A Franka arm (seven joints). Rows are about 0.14 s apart.
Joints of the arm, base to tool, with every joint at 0 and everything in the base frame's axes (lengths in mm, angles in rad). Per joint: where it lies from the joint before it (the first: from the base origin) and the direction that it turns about. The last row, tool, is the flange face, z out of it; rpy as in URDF.
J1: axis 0 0 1 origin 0 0 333
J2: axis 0 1 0 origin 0 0 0
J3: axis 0 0 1 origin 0 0 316
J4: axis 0 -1 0 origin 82.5 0 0
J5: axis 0 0 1 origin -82.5 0 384
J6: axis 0 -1 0 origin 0 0 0
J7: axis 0 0 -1 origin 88 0 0
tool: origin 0 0 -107 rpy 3.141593 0 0
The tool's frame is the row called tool.
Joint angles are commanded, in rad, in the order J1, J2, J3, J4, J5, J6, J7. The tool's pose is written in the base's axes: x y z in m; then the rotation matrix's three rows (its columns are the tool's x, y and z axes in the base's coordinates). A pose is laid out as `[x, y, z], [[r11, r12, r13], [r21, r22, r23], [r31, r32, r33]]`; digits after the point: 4 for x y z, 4 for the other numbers.
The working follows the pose.
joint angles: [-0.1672 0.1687 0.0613 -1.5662 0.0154 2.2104 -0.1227]
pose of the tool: [0.6499, -0.0718, 0.5947], [[0.8891, -0.0002, 0.4578], [0.0139, -0.9995, -0.0274], [0.4575, 0.0308, -0.8887]]
Where each joint sits with the arm in this pose, in the base's axes (m; each line is computed from the numbers above, not from the rounded line before):
J1: 0.0000 0.0000 0.3330
J2: 0.0000 0.0000 0.3330
J3: 0.0523 -0.0088 0.6445
J4: 0.1332 -0.0174 0.6307
J5: 0.5233 -0.0594 0.6495
J6: 0.5233 -0.0594 0.6495
J7: 0.6009 -0.0689 0.6898
the tool: 0.6499 -0.0718 0.5947

